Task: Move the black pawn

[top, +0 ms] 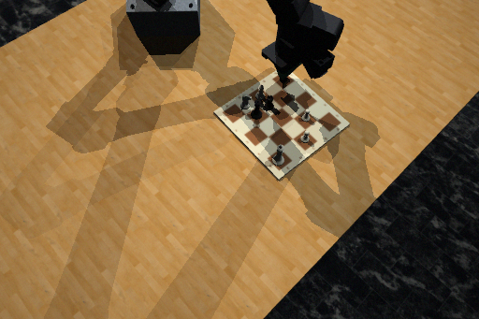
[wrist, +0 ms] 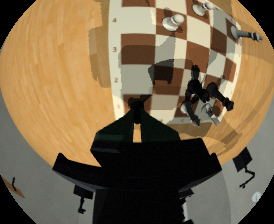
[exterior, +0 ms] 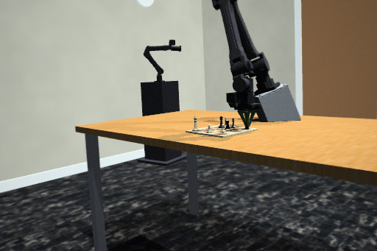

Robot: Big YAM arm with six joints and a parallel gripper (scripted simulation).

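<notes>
The black pawn is right at my hand. From my hand the other things lie so: chessboard (6 cm ahead, 9 cm to the right, 2 cm below); tall black piece (1 cm ahead, 12 cm to the right, 1 cm above).
</notes>
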